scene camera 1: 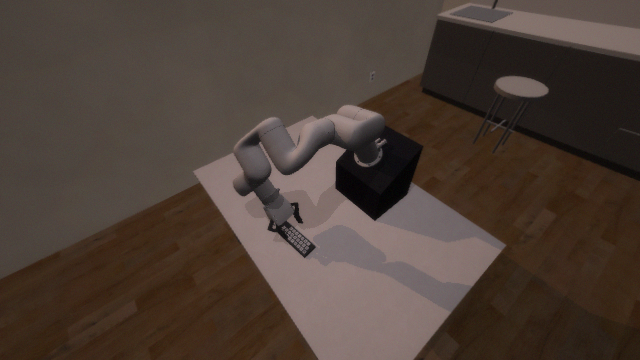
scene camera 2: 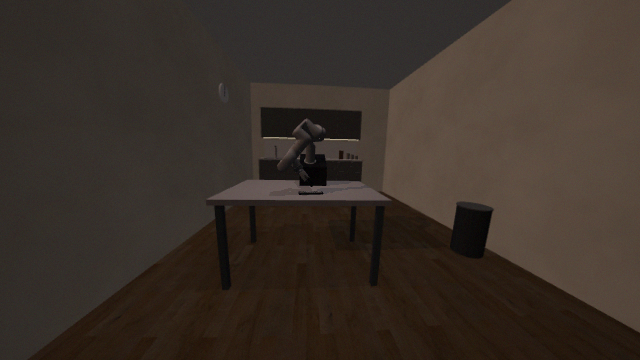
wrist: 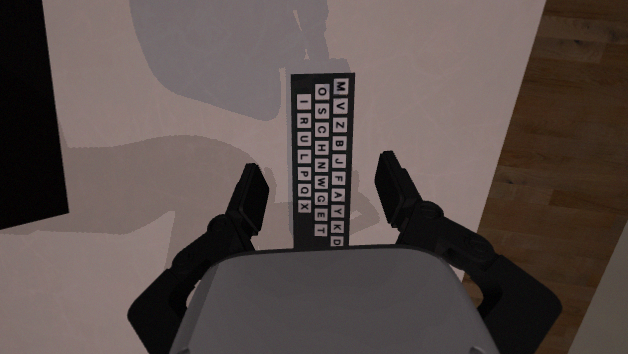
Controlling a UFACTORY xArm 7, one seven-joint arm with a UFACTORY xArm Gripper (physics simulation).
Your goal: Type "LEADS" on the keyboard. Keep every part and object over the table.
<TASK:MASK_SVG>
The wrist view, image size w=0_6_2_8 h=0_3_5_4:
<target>gripper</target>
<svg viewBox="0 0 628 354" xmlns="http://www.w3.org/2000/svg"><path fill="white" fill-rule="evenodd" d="M562 304L549 288L502 254L498 255L495 253L493 246L487 239L446 218L443 210L437 204L431 201L423 201L407 170L401 168L394 152L391 150L383 151L380 154L374 182L388 224L391 224L392 228L397 228L400 232L395 244L255 250L250 239L252 236L258 236L258 232L261 231L269 195L269 186L259 166L255 163L248 163L245 165L241 178L234 189L225 214L214 217L207 226L207 232L174 257L172 267L166 269L131 304L127 318L149 354L534 354L561 314ZM201 280L187 308L187 298L195 288L195 284ZM450 265L465 271L482 291L483 301L477 308Z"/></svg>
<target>dark keyboard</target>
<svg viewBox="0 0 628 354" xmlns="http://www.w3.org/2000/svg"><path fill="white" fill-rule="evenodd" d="M355 73L291 74L294 248L349 246Z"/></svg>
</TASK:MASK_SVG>
